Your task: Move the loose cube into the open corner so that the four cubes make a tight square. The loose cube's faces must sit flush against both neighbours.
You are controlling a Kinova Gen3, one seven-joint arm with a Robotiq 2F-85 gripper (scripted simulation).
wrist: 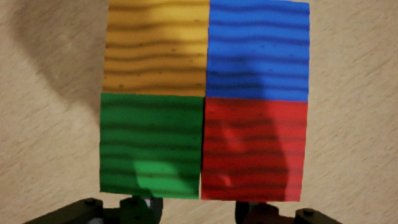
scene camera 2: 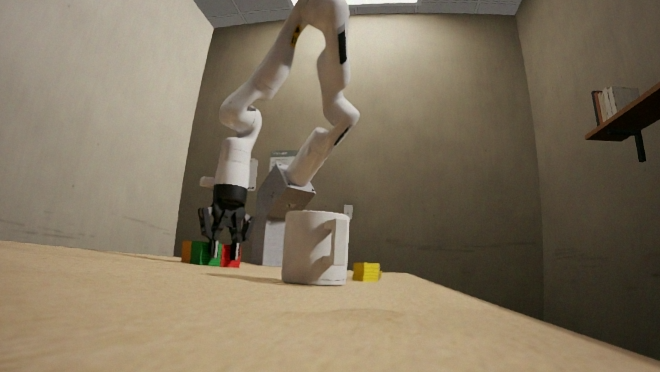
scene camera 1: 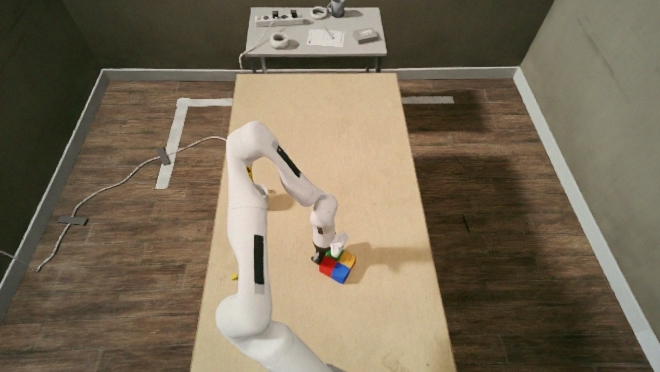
Path:
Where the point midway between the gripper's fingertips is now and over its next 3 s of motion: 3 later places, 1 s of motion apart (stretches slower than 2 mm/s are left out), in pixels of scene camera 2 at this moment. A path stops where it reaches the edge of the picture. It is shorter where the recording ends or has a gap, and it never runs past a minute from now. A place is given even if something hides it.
The gripper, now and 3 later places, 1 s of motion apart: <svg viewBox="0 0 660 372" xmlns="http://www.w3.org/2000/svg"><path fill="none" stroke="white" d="M223 259L226 255L230 226L228 215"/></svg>

